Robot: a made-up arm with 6 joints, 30 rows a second.
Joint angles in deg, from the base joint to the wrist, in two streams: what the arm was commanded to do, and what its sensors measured. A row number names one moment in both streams.
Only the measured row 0 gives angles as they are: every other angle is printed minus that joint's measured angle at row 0.
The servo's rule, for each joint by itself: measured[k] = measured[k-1] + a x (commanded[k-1-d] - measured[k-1]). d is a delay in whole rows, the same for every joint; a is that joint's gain. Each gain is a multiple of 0.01, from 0.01 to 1. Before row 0 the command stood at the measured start. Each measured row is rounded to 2 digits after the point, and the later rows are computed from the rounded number. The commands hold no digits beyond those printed.
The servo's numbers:
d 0
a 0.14 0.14 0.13 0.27 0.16 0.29
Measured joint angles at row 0:
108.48, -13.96, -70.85, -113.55, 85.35, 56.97
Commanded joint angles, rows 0 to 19:
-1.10, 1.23, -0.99, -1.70, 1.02, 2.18
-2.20, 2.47, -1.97, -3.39, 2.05, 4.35
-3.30, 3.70, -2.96, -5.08, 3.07, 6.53
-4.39, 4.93, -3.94, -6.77, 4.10, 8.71
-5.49, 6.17, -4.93, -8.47, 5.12, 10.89
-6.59, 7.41, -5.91, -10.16, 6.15, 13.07
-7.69, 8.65, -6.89, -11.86, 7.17, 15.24
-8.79, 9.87, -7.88, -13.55, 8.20, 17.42
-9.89, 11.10, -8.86, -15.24, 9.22, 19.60
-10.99, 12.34, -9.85, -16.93, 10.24, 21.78
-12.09, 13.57, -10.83, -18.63, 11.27, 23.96
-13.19, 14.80, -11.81, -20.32, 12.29, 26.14
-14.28, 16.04, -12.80, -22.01, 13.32, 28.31
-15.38, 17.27, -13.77, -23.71, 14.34, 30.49
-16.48, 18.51, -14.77, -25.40, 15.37, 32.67
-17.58, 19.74, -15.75, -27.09, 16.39, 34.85
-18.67, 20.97, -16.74, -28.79, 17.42, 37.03
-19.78, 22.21, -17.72, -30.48, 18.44, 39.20
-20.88, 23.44, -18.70, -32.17, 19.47, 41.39
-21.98, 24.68, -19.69, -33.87, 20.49, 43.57
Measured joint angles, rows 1 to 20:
-0.15, 0.17, -0.13, -0.46, 0.16, 0.63
-0.44, 0.49, -0.37, -1.25, 0.46, 1.71
-0.84, 0.94, -0.71, -2.28, 0.88, 3.11
-1.34, 1.50, -1.13, -3.49, 1.40, 4.73
-1.92, 2.15, -1.62, -4.83, 2.00, 6.52
-2.57, 2.89, -2.18, -6.27, 2.66, 8.42
-3.29, 3.70, -2.79, -7.78, 3.38, 10.40
-4.06, 4.56, -3.45, -9.34, 4.15, 12.44
-4.88, 5.48, -4.15, -10.93, 4.96, 14.52
-5.74, 6.44, -4.89, -12.55, 5.80, 16.63
-6.63, 7.44, -5.66, -14.19, 6.68, 18.76
-7.55, 8.47, -6.46, -15.85, 7.58, 20.90
-8.49, 9.53, -7.28, -17.51, 8.50, 23.05
-9.45, 10.61, -8.12, -19.18, 9.43, 25.21
-10.43, 11.72, -8.98, -20.86, 10.38, 27.37
-11.43, 12.84, -9.86, -22.54, 11.34, 29.54
-12.44, 13.98, -10.75, -24.23, 12.31, 31.71
-13.47, 15.13, -11.66, -25.92, 13.29, 33.88
-14.51, 16.29, -12.58, -27.61, 14.28, 36.06
-15.56, 17.46, -13.50, -29.30, 15.27, 38.24

